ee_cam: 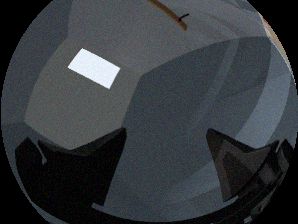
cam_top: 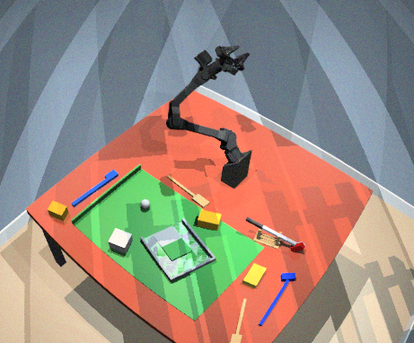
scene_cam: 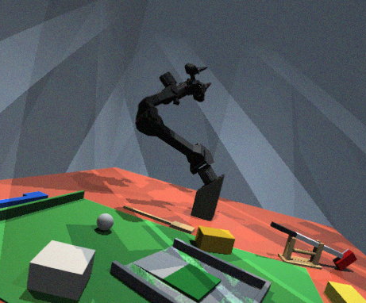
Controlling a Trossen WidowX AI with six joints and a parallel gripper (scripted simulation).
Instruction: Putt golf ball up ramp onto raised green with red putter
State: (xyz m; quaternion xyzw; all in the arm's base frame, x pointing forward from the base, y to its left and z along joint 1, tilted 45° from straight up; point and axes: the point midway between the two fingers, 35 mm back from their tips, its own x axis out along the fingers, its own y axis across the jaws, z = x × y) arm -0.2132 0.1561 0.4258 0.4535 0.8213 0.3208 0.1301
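My gripper tip is 350 mm short of the wooden stand, 520 mm to the right of it and 560 mm above it. Also, from my gripper tip: red putter: 330 mm ahead, 550 mm to the left, 530 mm below; dark green wall: 700 mm ahead, 160 mm to the right, 580 mm below; white golf ball: 610 mm ahead, 20 mm to the left, 570 mm below.
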